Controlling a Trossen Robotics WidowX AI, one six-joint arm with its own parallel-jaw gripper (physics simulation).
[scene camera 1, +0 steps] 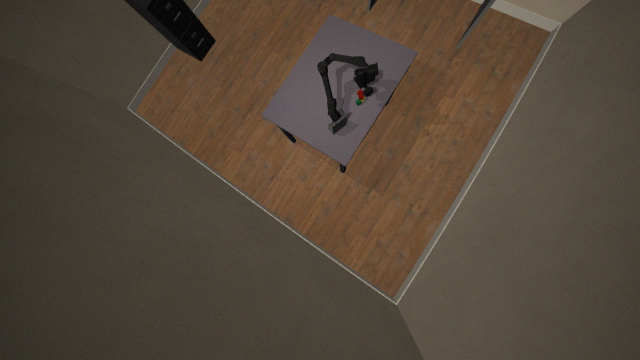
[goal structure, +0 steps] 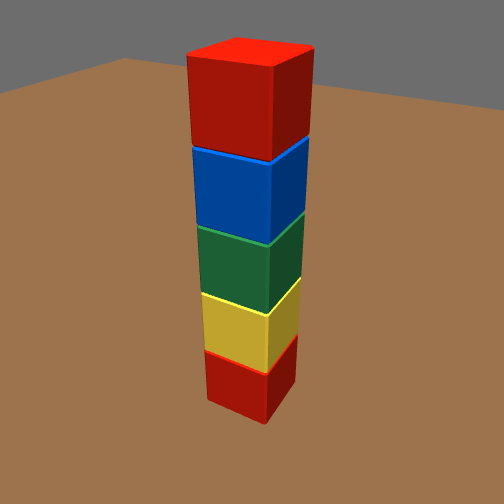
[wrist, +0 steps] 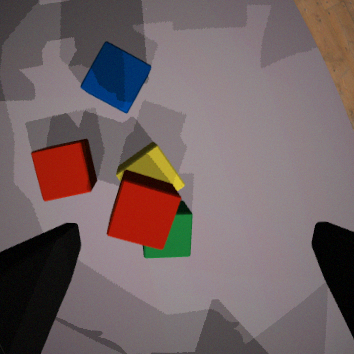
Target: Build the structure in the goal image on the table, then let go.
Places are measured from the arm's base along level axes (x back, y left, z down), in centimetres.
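Pixels of known places: gripper, fingertip midpoint: (wrist: 197, 235); arm's base at its link origin: (scene camera 1: 337, 119).
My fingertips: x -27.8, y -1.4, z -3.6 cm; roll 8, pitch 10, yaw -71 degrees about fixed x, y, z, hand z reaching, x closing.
Ahead of a thing's pixels: the offset from my fingertips to its top centre. "pt": to the spot under its first point. Level surfaces: height alone.
My gripper (scene camera 1: 368, 92) (wrist: 197, 235) is open above the table, with a finger at each side of the wrist view and nothing held. In the wrist view a red cube @[dx +0.3, dy +1.9, dz +5.1 cm] (wrist: 144, 211) overlaps a yellow block @[dx -0.8, dy +0.9, dz +8.4 cm] (wrist: 150, 165) and a green block @[dx +3.3, dy +1.2, dz +8.4 cm] (wrist: 181, 240) and appears to rest on them. A second red cube @[dx -3.3, dy +6.0, dz +8.4 cm] (wrist: 62, 171) stands apart to the left. A blue cube @[dx -7.6, dy +0.7, dz +8.4 cm] (wrist: 116, 77) lies apart, farther up the view, partly in shadow. In the scene view red @[pt dx -2.5, dy +5.0, dz +8.8 cm] (scene camera 1: 360, 93) and the green block (scene camera 1: 358, 102) show beside the gripper; the blue cube does not show there.
The grey table @[dz +11.7 cm] (scene camera 1: 300, 95) carries the arm (scene camera 1: 327, 87), whose base is near the table's lower end in the scene view. A table edge with wooden floor (wrist: 332, 45) beyond shows at the wrist view's upper right. A black cabinet (scene camera 1: 187, 32) stands off the table.
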